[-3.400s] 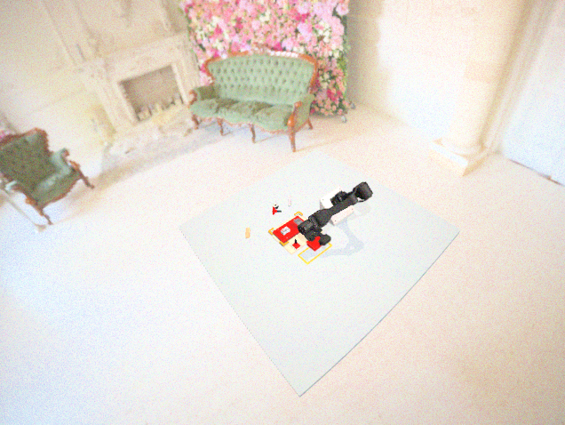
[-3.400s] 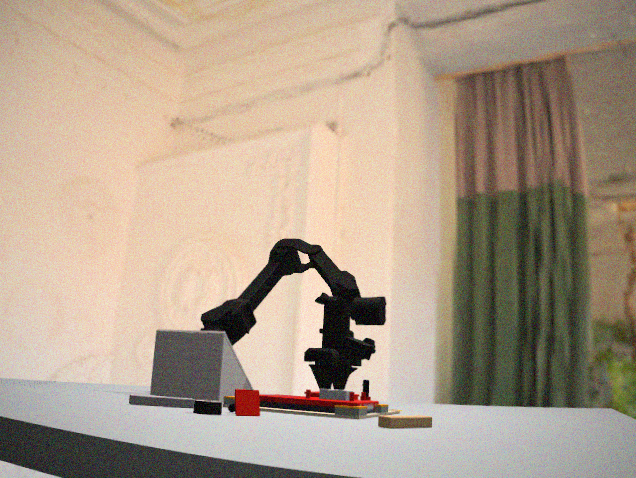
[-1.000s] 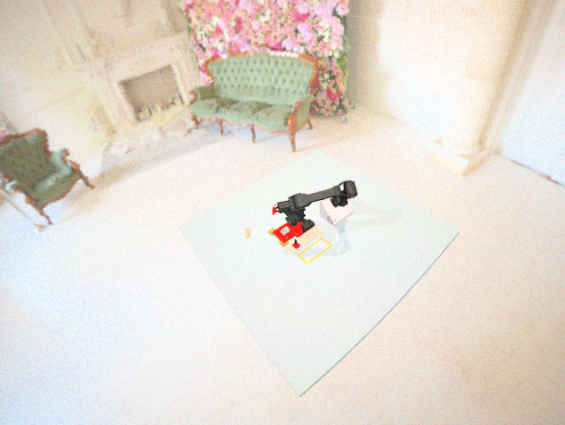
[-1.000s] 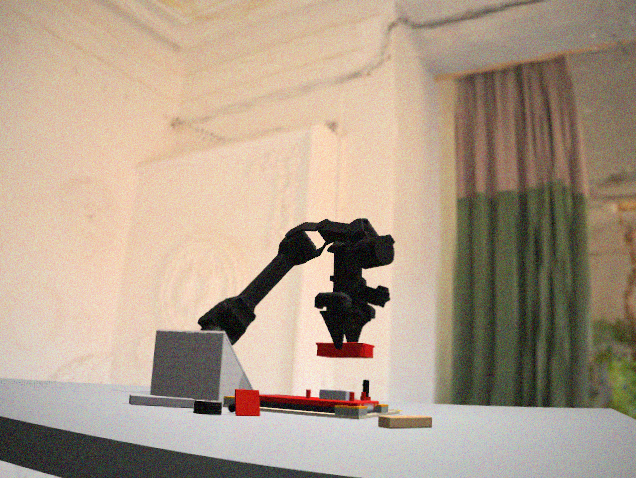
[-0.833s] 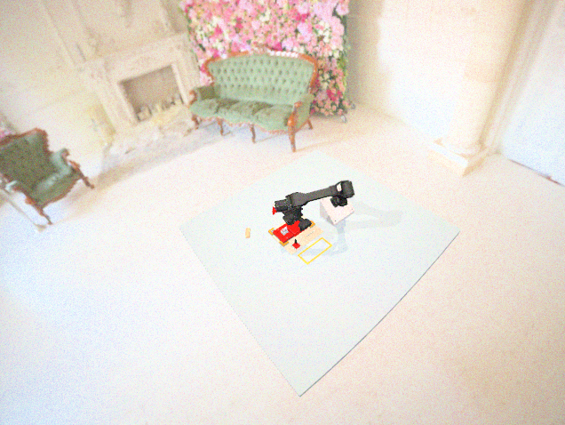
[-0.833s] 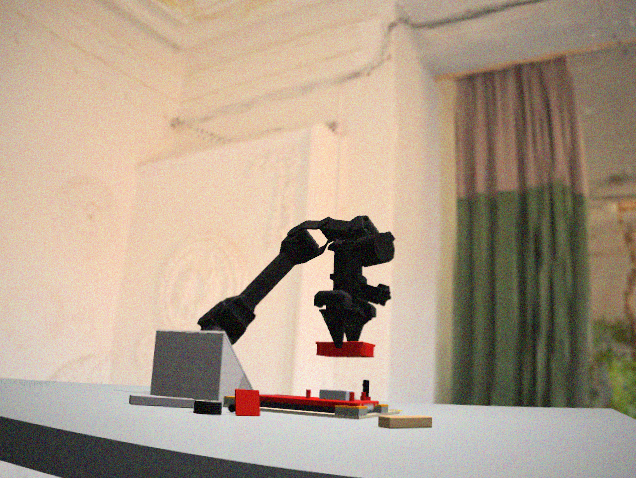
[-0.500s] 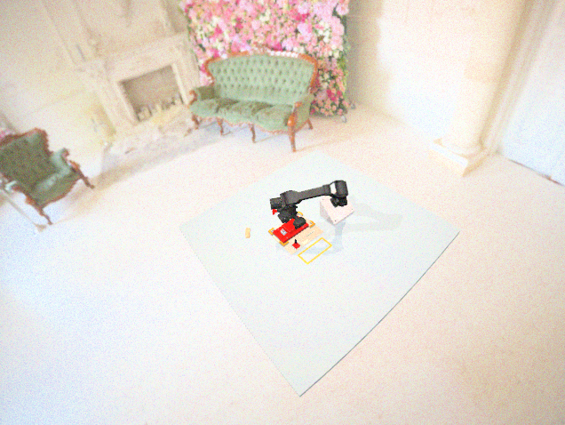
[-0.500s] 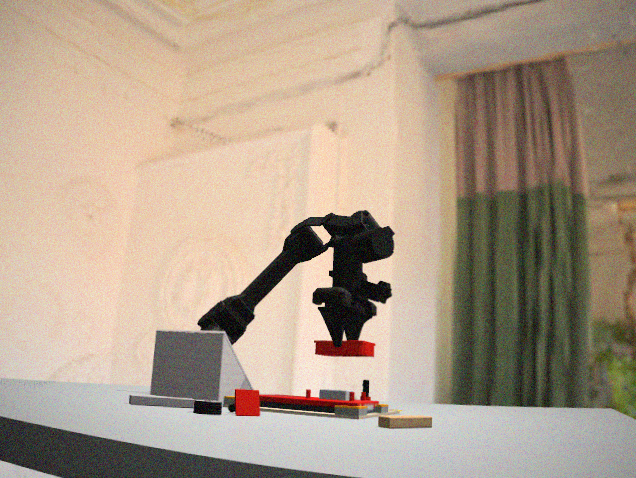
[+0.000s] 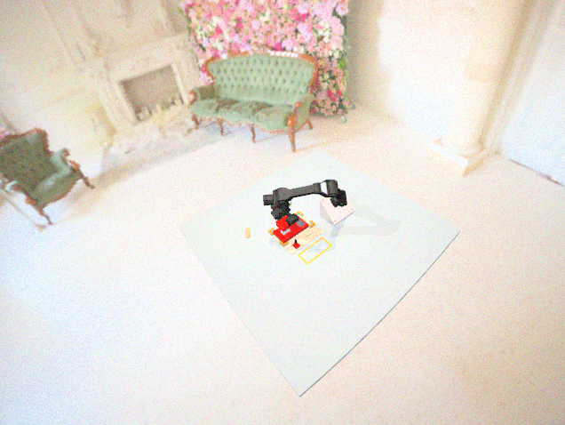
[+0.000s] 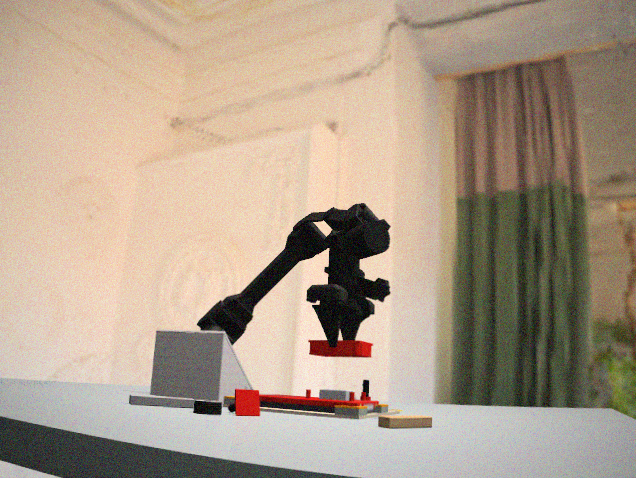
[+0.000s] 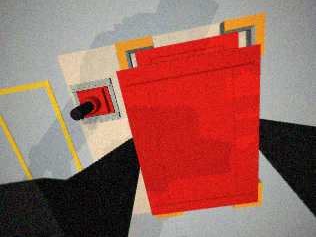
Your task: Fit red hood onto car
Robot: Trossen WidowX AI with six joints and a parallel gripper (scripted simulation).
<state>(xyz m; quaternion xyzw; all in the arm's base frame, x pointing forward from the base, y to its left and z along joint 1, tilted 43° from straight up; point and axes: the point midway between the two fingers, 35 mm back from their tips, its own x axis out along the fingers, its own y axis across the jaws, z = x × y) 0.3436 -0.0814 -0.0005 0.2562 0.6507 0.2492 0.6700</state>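
Now: gripper tip 90 mm above the grey engine block and 10 mm to the left of it. Also, from my gripper tip: red hood: right at my gripper tip; then wooden block: 180 mm to the right, 170 mm ahead, 110 mm below.
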